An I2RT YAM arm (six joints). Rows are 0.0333 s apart.
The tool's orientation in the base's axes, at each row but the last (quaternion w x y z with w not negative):
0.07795 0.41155 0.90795 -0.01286
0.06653 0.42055 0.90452 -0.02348
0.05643 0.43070 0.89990 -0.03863
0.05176 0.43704 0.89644 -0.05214
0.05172 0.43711 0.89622 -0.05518
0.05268 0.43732 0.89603 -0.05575
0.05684 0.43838 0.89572 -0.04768
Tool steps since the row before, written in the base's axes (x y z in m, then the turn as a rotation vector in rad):
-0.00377 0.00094 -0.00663 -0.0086 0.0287 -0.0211
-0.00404 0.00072 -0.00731 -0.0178 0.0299 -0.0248
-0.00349 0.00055 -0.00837 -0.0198 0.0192 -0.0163
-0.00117 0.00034 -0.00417 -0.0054 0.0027 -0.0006
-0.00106 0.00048 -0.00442 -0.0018 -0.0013 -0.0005
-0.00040 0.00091 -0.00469 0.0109 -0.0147 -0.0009
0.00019 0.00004 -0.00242 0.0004 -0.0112 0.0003
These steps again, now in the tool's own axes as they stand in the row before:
0.00416 -0.00247 0.00597 0.0302 0.0117 0.0172
0.00414 -0.00272 0.00676 0.0375 0.0054 0.0198
0.00373 -0.00220 0.00799 0.0293 -0.0031 0.0125
0.00156 -0.00051 0.00402 0.0055 -0.0026 0.0000
0.00165 -0.00031 0.00425 0.0002 -0.0022 0.0006
0.00162 0.00049 0.00448 -0.0180 -0.0003 0.0035
0.00026 0.00026 0.00240 -0.0090 -0.0065 0.0012

